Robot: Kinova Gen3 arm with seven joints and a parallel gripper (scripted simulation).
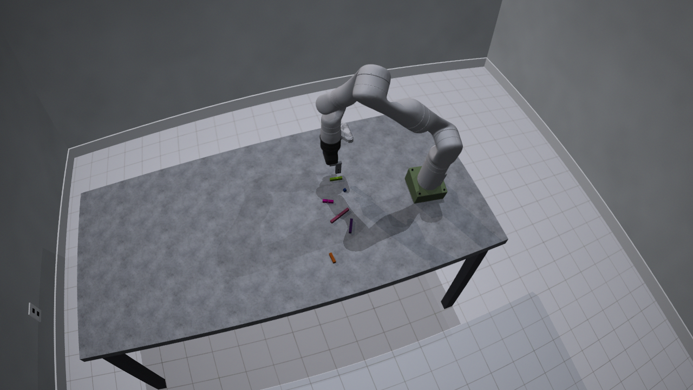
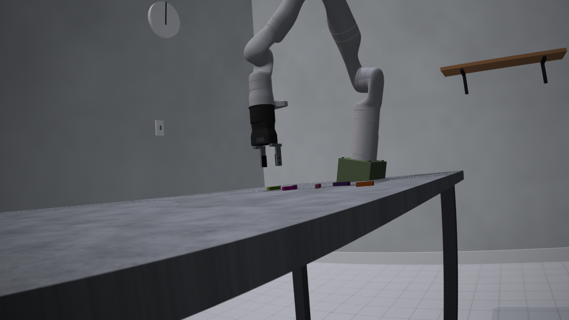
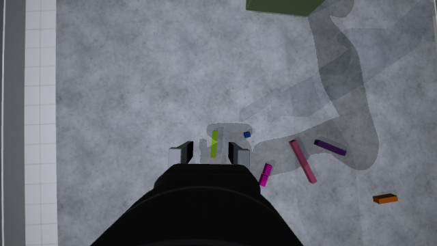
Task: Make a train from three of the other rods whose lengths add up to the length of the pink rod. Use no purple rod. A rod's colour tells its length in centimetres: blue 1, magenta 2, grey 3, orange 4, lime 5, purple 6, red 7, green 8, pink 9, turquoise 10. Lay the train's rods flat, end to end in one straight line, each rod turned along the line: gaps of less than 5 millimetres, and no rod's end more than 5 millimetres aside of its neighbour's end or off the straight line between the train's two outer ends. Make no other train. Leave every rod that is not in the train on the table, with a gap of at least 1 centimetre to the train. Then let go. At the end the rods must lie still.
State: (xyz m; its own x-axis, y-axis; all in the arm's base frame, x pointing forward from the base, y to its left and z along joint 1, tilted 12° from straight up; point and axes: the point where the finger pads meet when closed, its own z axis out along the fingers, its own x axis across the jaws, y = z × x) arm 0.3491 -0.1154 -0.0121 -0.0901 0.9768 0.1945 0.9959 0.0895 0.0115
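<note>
Right now the lime rod is 8 cm below my hand. Round my hand: pink rod: 2 cm ahead, 18 cm to the left, 8 cm below; then purple rod: 2 cm behind, 24 cm to the left, 8 cm below; then small blue rod: 2 cm behind, 7 cm to the left, 8 cm below.
</note>
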